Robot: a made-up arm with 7 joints. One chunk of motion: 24 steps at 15 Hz.
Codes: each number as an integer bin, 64 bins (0 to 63) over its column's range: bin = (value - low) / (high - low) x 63, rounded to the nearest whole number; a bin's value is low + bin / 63 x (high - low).
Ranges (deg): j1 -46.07..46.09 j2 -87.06..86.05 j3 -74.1..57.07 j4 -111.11..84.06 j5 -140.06..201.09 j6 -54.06..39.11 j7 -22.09..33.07
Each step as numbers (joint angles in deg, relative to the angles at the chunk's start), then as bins.
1 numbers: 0.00 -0.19 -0.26 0.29 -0.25 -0.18 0.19
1 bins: 31 32 35 36 26 36 25
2 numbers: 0.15 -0.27 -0.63 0.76 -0.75 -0.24 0.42
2 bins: 32 32 35 36 26 36 26
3 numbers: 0.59 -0.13 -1.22 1.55 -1.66 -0.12 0.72
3 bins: 32 32 35 36 26 36 26
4 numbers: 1.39 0.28 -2.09 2.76 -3.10 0.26 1.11
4 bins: 32 32 35 37 25 37 26
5 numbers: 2.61 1.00 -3.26 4.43 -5.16 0.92 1.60
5 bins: 33 32 34 37 25 37 27
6 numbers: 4.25 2.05 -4.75 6.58 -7.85 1.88 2.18
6 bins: 34 32 33 38 24 38 28
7 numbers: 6.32 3.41 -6.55 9.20 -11.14 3.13 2.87
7 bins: 36 33 32 39 24 39 29
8 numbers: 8.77 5.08 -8.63 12.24 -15.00 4.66 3.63
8 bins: 37 34 31 40 23 40 29
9 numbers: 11.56 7.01 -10.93 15.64 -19.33 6.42 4.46
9 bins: 39 34 30 41 22 41 30
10 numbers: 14.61 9.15 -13.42 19.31 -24.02 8.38 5.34
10 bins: 41 35 29 42 21 42 31
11 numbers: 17.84 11.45 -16.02 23.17 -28.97 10.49 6.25
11 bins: 44 36 28 43 21 44 32
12 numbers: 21.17 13.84 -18.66 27.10 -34.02 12.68 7.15
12 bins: 46 37 27 45 20 45 33
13 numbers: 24.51 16.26 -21.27 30.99 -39.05 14.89 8.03
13 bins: 48 38 25 46 19 47 34
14 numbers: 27.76 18.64 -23.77 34.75 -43.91 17.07 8.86
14 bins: 50 38 24 47 18 48 35
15 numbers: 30.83 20.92 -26.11 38.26 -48.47 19.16 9.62
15 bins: 53 39 23 48 17 50 36
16 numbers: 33.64 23.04 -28.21 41.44 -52.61 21.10 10.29
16 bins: 54 40 22 49 16 51 37
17 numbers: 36.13 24.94 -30.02 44.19 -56.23 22.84 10.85
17 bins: 56 41 21 50 15 52 38
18 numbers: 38.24 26.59 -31.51 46.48 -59.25 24.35 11.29
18 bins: 58 41 20 51 15 53 38
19 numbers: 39.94 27.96 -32.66 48.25 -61.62 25.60 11.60
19 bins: 59 42 20 51 14 54 38
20 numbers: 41.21 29.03 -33.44 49.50 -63.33 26.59 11.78
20 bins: 60 42 20 52 14 55 39
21 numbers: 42.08 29.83 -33.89 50.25 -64.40 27.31 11.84
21 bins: 60 43 19 52 14 55 39
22 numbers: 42.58 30.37 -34.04 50.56 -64.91 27.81 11.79
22 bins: 61 43 19 52 14 55 39
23 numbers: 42.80 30.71 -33.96 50.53 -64.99 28.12 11.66
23 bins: 61 43 19 52 14 56 39
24 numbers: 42.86 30.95 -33.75 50.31 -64.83 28.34 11.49
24 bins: 61 43 19 52 14 56 38
